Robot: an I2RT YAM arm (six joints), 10 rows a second.
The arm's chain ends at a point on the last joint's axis. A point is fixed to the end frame.
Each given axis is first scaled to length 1.
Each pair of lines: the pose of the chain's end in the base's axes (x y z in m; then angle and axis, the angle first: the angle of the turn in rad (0 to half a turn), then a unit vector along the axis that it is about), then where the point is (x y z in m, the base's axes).
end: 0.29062 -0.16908 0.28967 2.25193 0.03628 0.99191 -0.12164
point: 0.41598 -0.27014 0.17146
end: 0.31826 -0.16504 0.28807 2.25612 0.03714 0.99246 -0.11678
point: 0.44332 -0.26482 0.16846
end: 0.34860 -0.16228 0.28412 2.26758 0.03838 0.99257 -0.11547
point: 0.47208 -0.26192 0.16277
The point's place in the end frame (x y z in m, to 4 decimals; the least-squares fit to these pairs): 0.0169 -0.0593 0.1900
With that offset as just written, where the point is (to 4 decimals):
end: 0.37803 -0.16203 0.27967 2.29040 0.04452 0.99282 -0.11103
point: 0.4980 -0.2612 0.1544
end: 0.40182 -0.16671 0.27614 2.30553 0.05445 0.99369 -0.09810
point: 0.5193 -0.2631 0.1465
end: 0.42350 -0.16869 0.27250 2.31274 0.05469 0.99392 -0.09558
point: 0.5401 -0.2643 0.1415
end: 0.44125 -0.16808 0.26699 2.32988 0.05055 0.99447 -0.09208
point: 0.5563 -0.2623 0.1336
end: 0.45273 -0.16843 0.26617 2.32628 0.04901 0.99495 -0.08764
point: 0.5688 -0.2611 0.1326
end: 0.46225 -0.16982 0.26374 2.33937 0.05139 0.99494 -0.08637
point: 0.5762 -0.2624 0.1283
